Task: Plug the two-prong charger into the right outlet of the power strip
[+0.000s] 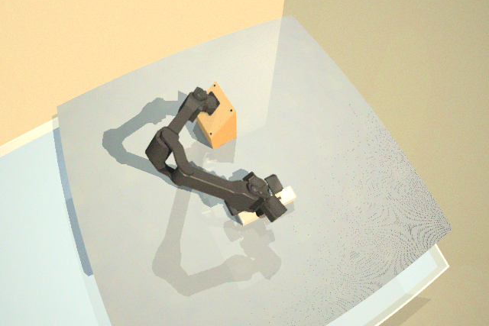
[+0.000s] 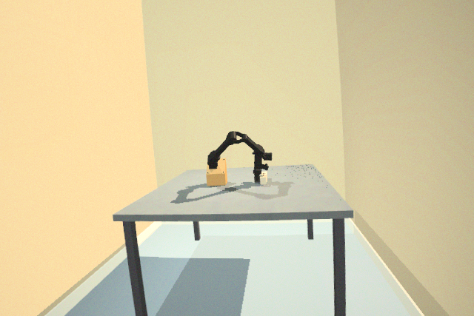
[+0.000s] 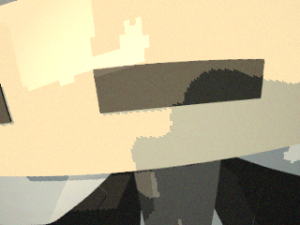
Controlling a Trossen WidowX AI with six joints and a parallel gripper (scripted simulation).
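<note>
Right now my gripper tip is 20 mm short of the dark charger and 10 mm below it.
</note>
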